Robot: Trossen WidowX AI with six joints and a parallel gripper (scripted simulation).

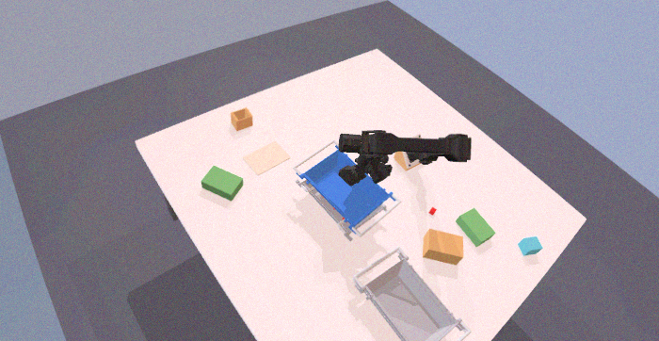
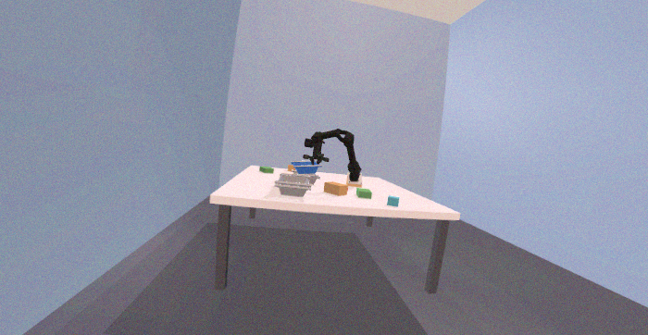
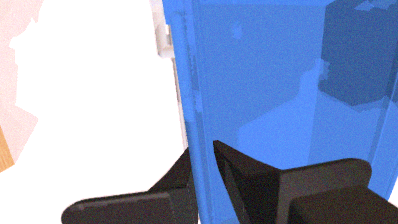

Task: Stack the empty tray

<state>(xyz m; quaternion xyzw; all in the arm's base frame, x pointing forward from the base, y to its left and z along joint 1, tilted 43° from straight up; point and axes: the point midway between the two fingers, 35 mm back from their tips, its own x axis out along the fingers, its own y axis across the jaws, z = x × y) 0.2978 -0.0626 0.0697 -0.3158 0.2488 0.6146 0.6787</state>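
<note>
The blue tray is 70 mm ahead of my gripper tip and 30 mm above it. Also, from my gripper tip: cyan cube: 550 mm to the left, 390 mm behind, 70 mm below; flat sheet: 320 mm to the right, 160 mm ahead, 90 mm below; orange box: 340 mm to the left, 100 mm behind, 60 mm below.
</note>
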